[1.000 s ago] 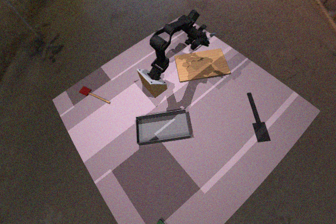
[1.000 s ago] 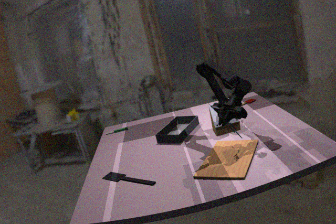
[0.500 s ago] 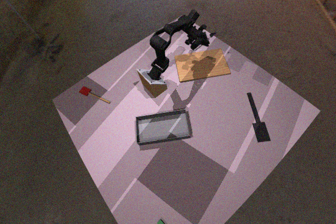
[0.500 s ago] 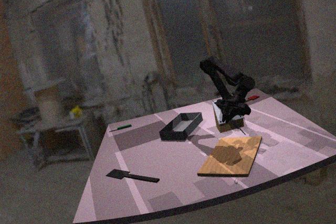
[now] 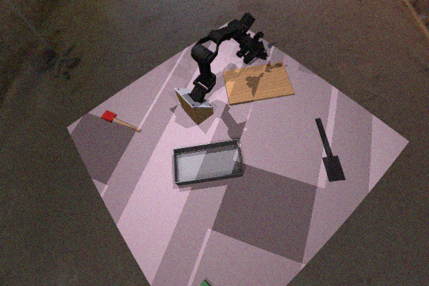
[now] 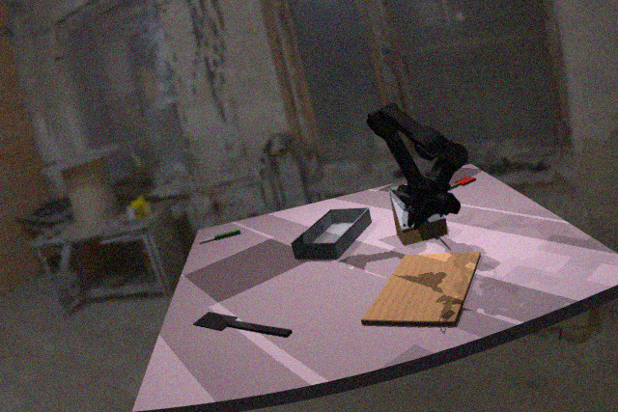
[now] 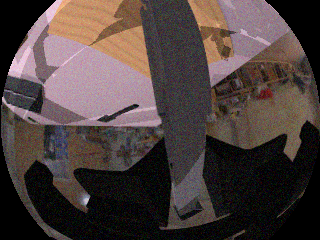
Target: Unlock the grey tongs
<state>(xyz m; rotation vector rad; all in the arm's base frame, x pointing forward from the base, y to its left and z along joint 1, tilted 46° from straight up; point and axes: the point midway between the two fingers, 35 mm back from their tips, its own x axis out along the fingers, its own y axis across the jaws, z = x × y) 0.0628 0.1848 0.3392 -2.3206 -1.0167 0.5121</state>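
The wooden board lies 190 mm below my gripper tip, 30 mm to the right of it and 20 mm behind it. The rest, counted from my gripper tip: black spatula: 510 mm ahead, 190 mm below, 40 mm to the right; then roasting tin: 520 mm to the right, 210 mm ahead, 170 mm below; then red spatula: 790 mm to the right, 310 mm behind, 190 mm below.
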